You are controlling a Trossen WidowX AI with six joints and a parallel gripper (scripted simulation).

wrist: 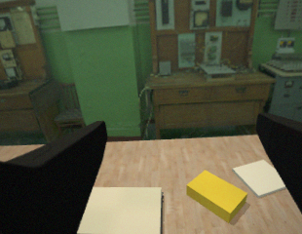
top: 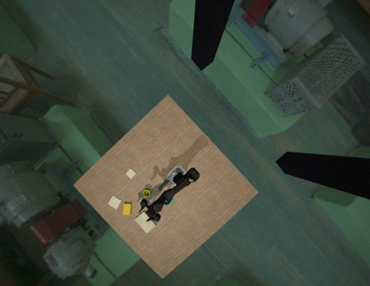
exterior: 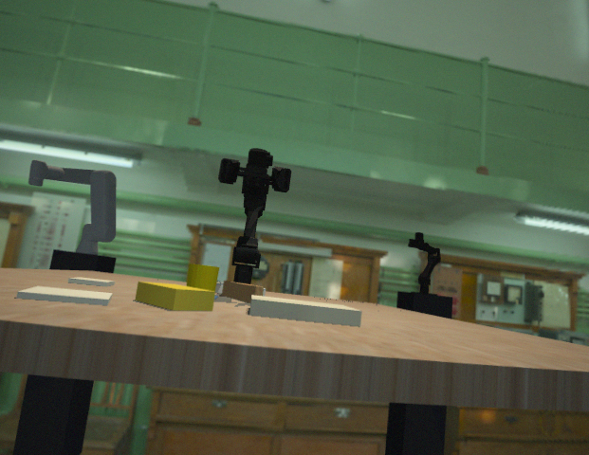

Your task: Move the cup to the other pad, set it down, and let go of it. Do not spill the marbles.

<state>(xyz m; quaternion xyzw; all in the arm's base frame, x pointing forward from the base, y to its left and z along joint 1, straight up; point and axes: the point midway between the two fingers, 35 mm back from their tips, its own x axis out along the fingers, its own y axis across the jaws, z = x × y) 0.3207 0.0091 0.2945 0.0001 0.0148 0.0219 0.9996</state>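
Now: gripper tip 30 mm past the yellow cup, 90 mm to the left of it and 290 mm above it. Also, from my gripper tip: cyan pad (120 mm behind, 90 mm to the left, 330 mm below); wooden bar (70 mm behind, 310 mm below); blue pad (20 mm behind, 90 mm to the right, 330 mm below).
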